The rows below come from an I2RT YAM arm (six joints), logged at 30 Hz.
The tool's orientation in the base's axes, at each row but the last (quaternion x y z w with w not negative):
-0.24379, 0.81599, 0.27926, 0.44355
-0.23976, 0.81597, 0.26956, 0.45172
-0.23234, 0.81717, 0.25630, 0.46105
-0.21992, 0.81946, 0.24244, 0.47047
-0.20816, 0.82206, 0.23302, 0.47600
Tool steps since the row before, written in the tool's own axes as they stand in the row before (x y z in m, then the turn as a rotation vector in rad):
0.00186, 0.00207, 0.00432, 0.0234, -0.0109, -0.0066
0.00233, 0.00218, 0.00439, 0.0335, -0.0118, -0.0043
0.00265, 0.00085, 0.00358, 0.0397, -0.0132, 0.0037
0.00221, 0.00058, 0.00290, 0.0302, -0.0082, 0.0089
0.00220, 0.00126, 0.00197, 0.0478, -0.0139, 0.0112
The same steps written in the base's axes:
0.00030, 0.00412, -0.00305, -0.0083, -0.0159, -0.0198
0.00017, 0.00415, -0.00349, -0.0111, -0.0165, -0.0297
0.00051, 0.00253, -0.00373, -0.0081, -0.0134, -0.0390
0.00057, 0.00192, -0.00310, -0.0032, -0.0051, -0.0320
-0.00037, 0.00189, -0.00257, -0.0065, -0.0104, -0.0495

